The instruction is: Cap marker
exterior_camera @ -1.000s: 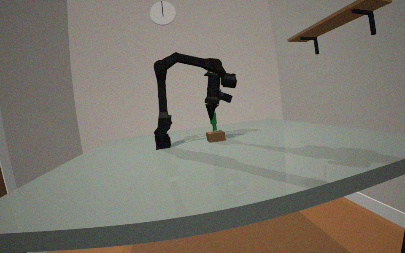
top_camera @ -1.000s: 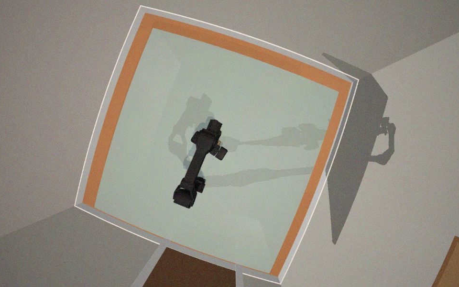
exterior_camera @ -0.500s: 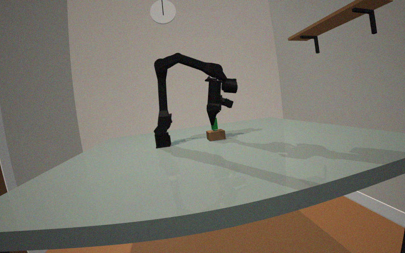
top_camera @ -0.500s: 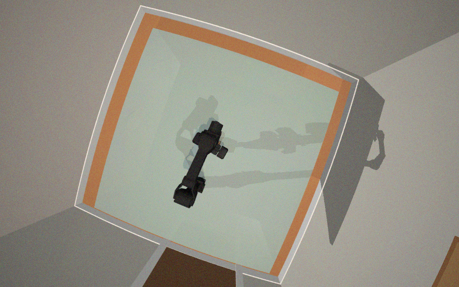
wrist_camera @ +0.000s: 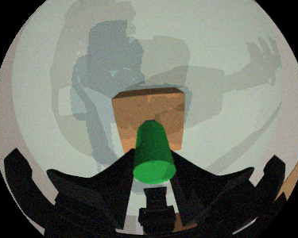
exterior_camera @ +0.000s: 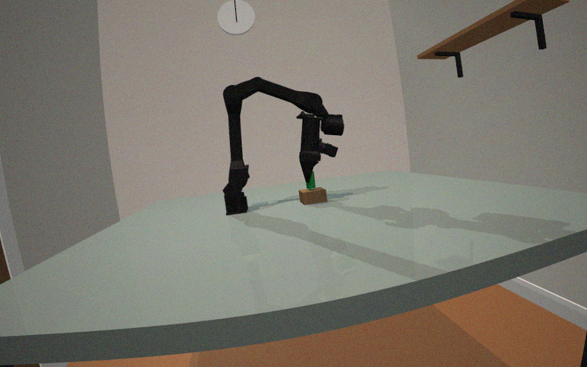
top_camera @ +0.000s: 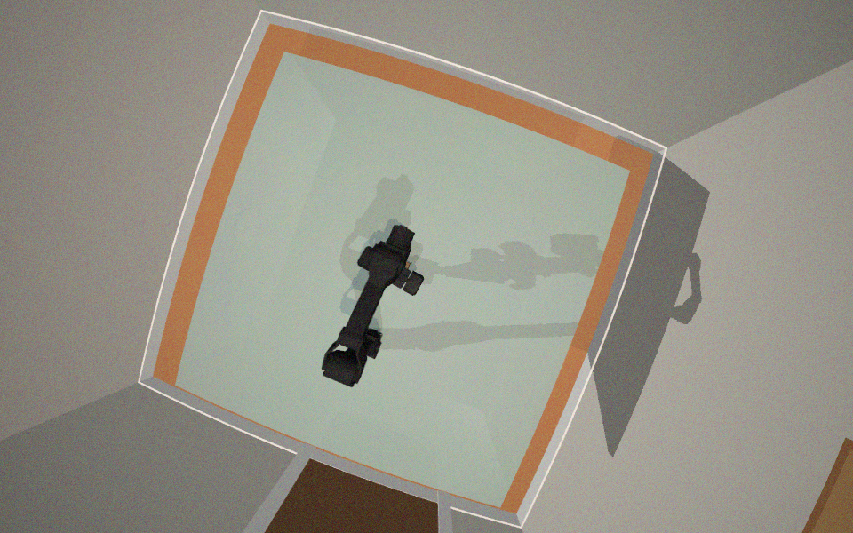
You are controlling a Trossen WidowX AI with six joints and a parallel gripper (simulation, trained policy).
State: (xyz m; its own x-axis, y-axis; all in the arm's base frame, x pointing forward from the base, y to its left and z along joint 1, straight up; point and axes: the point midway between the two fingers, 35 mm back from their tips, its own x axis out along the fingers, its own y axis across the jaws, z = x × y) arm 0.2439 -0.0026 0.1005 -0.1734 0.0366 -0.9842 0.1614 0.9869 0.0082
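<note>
My gripper tip is 10 mm short of the green cap and 10 mm below it. Round my gripper tip: green marker (10 mm ahead); brown holder block (10 mm ahead, 50 mm below).
</note>
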